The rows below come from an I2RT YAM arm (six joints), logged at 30 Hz.
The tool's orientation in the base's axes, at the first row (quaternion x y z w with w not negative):
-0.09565, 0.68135, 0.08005, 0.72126
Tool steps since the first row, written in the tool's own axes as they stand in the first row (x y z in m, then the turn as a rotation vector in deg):
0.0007, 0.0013, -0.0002, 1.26, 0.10, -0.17
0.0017, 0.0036, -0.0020, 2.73, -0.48, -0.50
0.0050, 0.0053, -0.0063, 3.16, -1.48, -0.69
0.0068, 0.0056, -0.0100, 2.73, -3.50, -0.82
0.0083, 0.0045, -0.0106, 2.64, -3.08, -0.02
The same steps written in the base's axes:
-0.0005, 0.0012, -0.0007, -0.12, 0.04, -1.27
-0.0027, 0.0030, -0.0019, -0.21, -0.63, -2.74
-0.0071, 0.0035, -0.0055, -0.12, -1.65, -3.15
-0.0107, 0.0029, -0.0075, 0.23, -3.63, -2.67
-0.0109, 0.0016, -0.0090, 0.89, -3.03, -2.55

